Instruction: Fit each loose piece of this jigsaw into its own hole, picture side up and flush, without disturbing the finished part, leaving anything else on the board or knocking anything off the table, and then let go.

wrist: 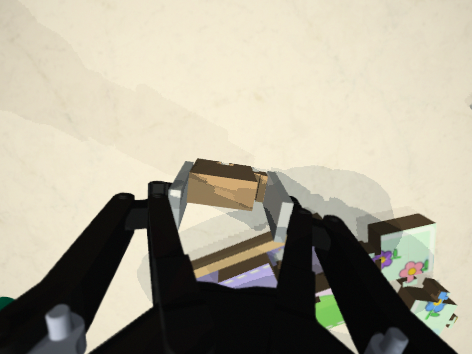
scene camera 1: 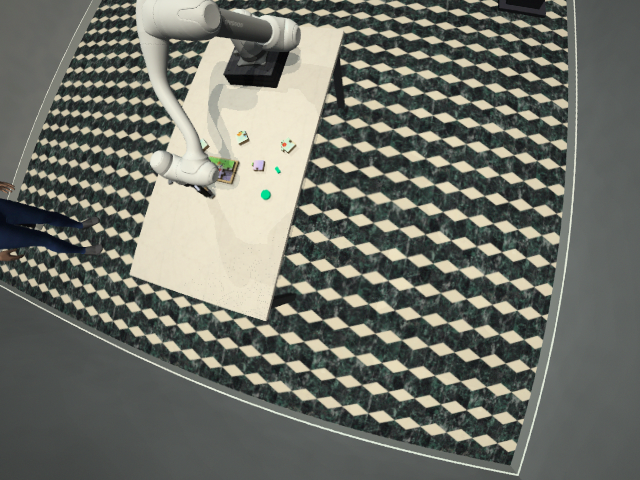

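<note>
My gripper [scene camera 1: 205, 191] [wrist: 228, 181] is low over the table beside the board, its two grey pads against opposite ends of a jigsaw piece [wrist: 222, 190]. The piece shows a plain tan face and a dark brown edge; its picture side is hidden. The jigsaw board [scene camera 1: 235, 173] [wrist: 240, 257] has a tan rim and lilac and green picture parts, partly covered by the arm and fingers. Mint pieces [scene camera 1: 242, 137] [scene camera 1: 287, 145] and a lilac piece [scene camera 1: 258, 165] lie apart from the board. A mint flower piece [wrist: 407, 247] shows right of the fingers in the wrist view.
A green disc [scene camera 1: 265, 194] and a small green block [scene camera 1: 278, 169] lie on the table [scene camera 1: 206, 258] toward its right edge. Another mint piece [scene camera 1: 204, 145] shows partly behind the forearm. The robot's black base [scene camera 1: 253, 75] stands at the far end. A person's legs [scene camera 1: 41, 227] show left of the table.
</note>
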